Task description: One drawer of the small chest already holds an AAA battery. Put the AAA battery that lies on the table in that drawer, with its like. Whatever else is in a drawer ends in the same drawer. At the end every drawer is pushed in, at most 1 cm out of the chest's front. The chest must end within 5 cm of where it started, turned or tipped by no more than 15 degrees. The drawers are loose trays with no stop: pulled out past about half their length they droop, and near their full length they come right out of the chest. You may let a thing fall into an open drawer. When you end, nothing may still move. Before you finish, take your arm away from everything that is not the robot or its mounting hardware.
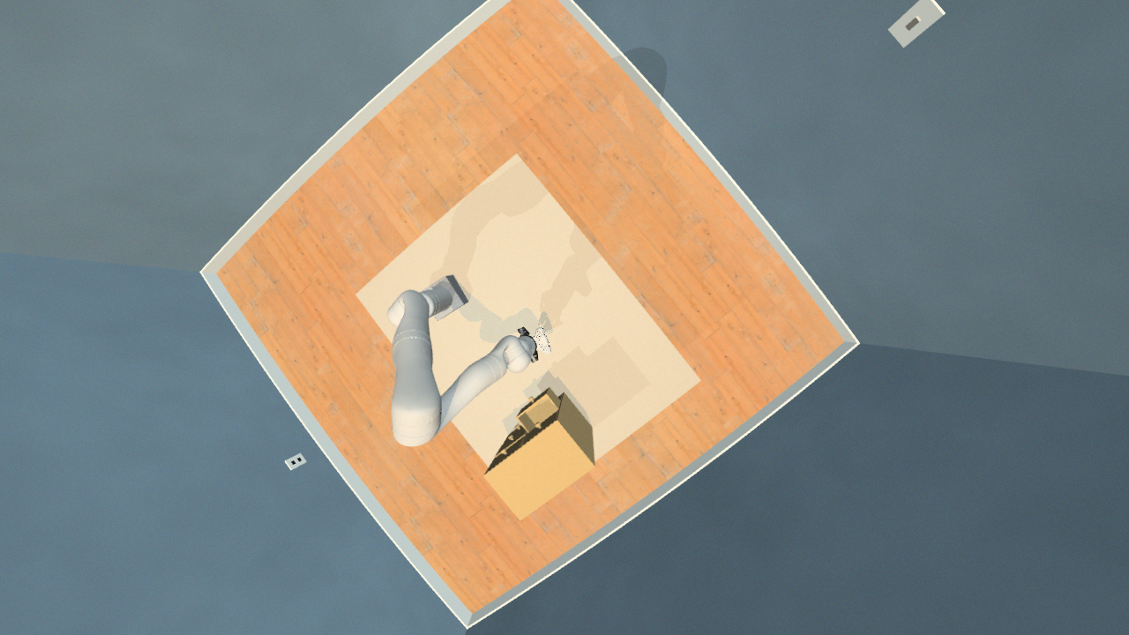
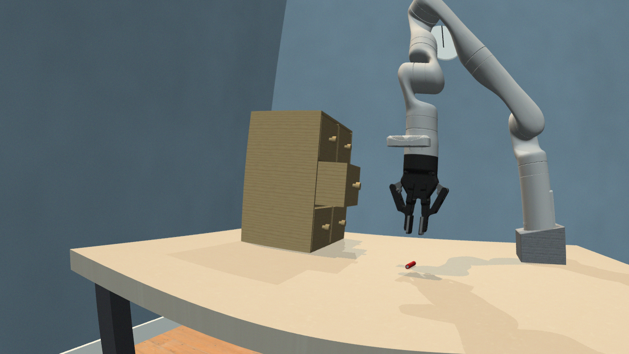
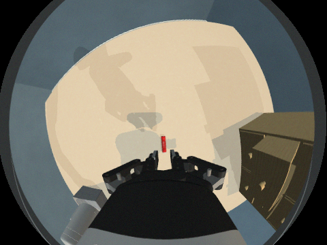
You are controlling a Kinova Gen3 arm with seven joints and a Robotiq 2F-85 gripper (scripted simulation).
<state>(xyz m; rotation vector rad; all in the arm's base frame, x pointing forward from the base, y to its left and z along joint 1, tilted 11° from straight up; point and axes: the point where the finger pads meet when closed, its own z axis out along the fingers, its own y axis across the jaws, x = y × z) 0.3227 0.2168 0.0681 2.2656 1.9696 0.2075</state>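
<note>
Right now the red AAA battery is 80 mm below my hand.
</note>
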